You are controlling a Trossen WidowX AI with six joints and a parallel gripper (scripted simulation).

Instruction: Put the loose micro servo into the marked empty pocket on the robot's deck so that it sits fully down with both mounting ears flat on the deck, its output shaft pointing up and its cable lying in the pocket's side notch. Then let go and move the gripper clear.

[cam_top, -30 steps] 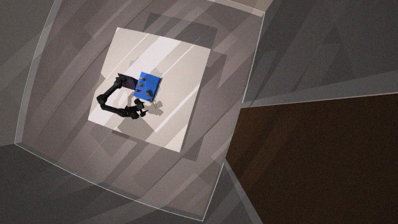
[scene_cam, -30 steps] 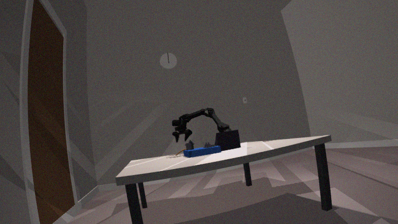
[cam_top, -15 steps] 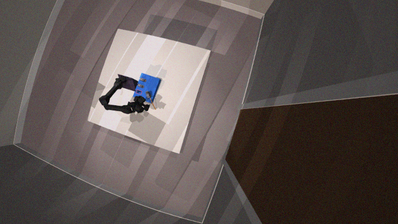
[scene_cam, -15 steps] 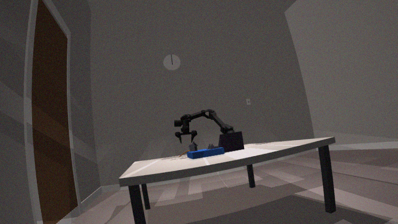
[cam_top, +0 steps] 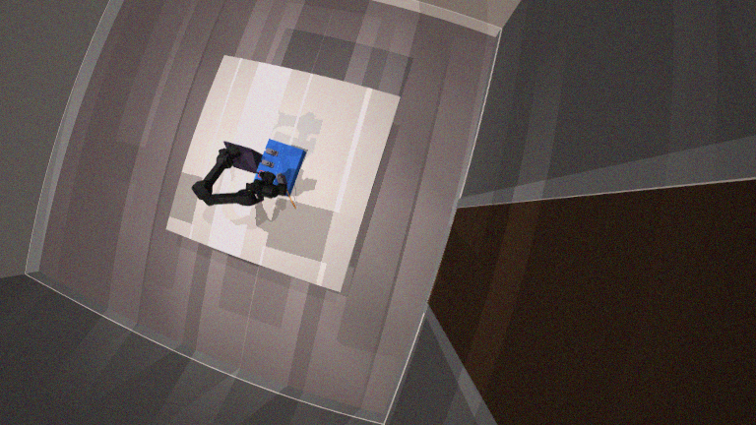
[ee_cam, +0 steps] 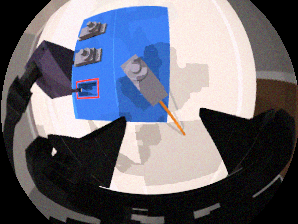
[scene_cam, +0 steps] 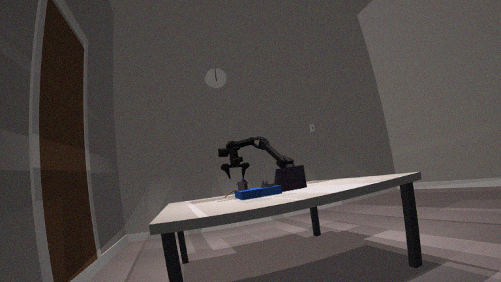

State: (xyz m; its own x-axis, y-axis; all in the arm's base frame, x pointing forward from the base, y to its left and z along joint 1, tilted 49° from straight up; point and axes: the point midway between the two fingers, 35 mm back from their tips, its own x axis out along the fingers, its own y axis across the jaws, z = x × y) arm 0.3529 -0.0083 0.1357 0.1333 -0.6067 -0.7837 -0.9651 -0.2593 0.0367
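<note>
The blue deck is 110 mm to the left of my gripper tip, 100 mm below it and 60 mm behind it.
</note>
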